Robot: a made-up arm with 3 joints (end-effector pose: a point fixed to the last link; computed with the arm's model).
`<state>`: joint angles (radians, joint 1 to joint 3).
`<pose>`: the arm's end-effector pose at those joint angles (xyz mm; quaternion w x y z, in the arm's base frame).
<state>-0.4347 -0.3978 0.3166</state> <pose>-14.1 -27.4 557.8 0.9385 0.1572 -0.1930 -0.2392</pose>
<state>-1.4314 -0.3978 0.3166</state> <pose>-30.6 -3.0 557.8 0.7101 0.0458 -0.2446 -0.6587</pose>
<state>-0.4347 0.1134 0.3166</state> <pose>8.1 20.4 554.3 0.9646 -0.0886 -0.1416 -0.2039</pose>
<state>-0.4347 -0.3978 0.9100</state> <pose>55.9 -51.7 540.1 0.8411 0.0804 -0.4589 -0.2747</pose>
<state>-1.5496 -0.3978 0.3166</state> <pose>-30.8 0.6 557.8 0.6699 0.0313 -0.2469 -0.6995</pose>
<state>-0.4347 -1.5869 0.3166</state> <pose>-49.0 -102.6 475.3 0.6521 0.6635 -0.2598 -0.2591</pose>
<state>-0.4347 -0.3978 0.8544</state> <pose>49.3 -48.6 540.1 0.8535 0.0880 -0.4354 -0.2723</pose>
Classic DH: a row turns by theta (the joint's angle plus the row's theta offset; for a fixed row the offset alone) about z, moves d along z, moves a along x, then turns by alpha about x. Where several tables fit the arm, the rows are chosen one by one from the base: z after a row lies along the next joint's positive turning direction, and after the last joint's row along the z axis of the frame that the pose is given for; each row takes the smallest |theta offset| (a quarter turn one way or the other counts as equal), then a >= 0, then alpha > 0; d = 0 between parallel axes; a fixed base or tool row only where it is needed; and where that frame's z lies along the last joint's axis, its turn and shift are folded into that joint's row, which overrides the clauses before.
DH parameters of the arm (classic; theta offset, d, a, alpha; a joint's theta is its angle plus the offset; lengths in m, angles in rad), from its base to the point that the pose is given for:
joint 1: -1.5708 0.4552 0.0112 1.5708
joint 2: 1.5708 -0.0669 0.2131 1.5708
joint 3: 1.5708 -0.0217 0.0993 1.5708
tool (fixed): 3.1416 -0.0842 0 0

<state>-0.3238 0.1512 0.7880</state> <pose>60.9 3.6 534.3 0.9134 -0.1305 -0.3665 -0.1198</pose>
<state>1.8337 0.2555 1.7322</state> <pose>-84.0 149.3 574.2 0.3138 0.5495 -0.5252 0.5690</pose>
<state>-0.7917 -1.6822 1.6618</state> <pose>16.4 -208.3 463.2 0.2024 0.2738 -0.6480 -0.6812</pose>
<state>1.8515 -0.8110 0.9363</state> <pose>33.4 88.6 528.2 0.6353 0.5430 0.0320 0.5482</pose>
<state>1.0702 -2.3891 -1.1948</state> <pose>165.4 -145.0 269.6 0.0054 -0.5561 -0.5699 -0.6049</pose>
